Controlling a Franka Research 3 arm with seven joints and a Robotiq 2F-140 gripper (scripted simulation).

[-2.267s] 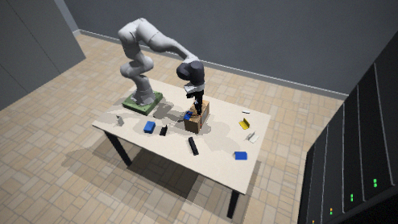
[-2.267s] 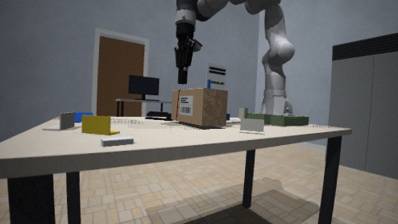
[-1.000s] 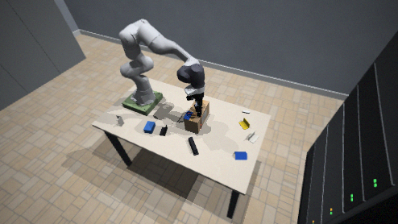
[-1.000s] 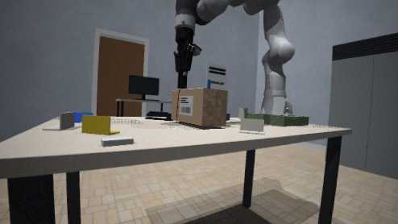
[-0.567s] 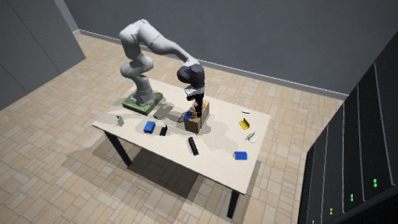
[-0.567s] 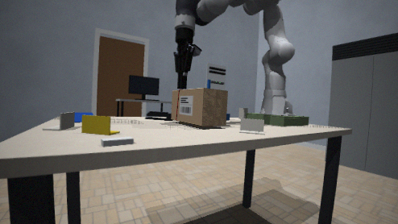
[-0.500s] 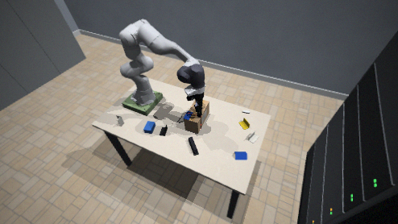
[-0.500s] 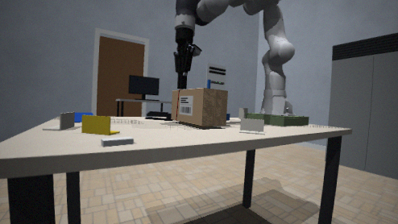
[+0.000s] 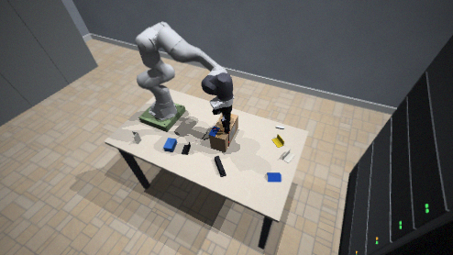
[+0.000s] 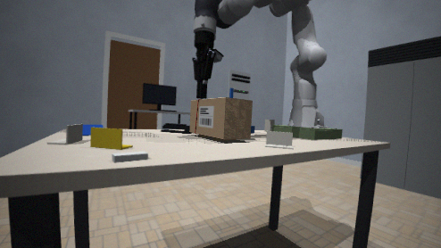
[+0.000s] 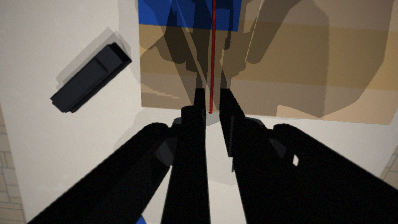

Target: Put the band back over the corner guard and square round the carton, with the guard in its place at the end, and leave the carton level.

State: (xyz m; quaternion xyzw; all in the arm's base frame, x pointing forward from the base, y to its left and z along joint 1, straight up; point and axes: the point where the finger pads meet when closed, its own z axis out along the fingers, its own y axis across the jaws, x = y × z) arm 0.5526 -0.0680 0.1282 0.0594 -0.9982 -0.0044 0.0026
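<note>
My hand is 10 cm above the brown carton, 5 cm to the right of it and 5 cm past it. Round my hand: yellow angle piece: 31 cm ahead, 17 cm to the left, 17 cm below; then white corner guard: 40 cm ahead, 17 cm below, 8 cm to the left.
</note>
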